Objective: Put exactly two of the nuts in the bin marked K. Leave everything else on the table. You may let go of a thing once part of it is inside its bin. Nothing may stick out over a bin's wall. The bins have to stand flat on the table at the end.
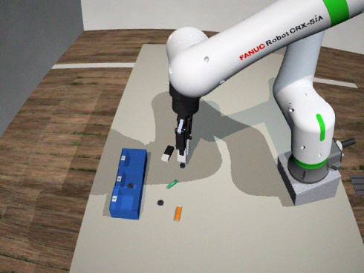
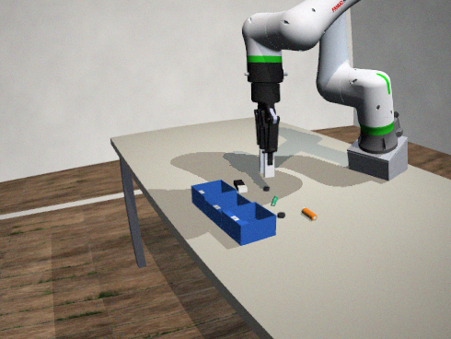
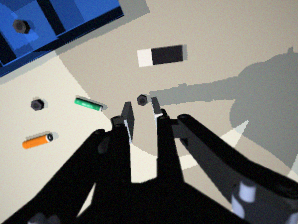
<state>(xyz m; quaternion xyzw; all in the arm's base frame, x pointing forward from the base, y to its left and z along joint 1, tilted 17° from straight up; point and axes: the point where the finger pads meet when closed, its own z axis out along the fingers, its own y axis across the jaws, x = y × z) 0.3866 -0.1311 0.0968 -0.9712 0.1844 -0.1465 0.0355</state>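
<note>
My gripper is now 180 mm short of the blue three-compartment bin, 80 mm to the right of it and 50 mm above it. The rest, counted from my hand: white block: 50 mm ahead, 50 mm to the right, 70 mm below; green cylinder: 40 mm ahead, 80 mm to the left, 70 mm below; orange cylinder: 30 mm ahead, 190 mm to the left, 70 mm below.
</note>
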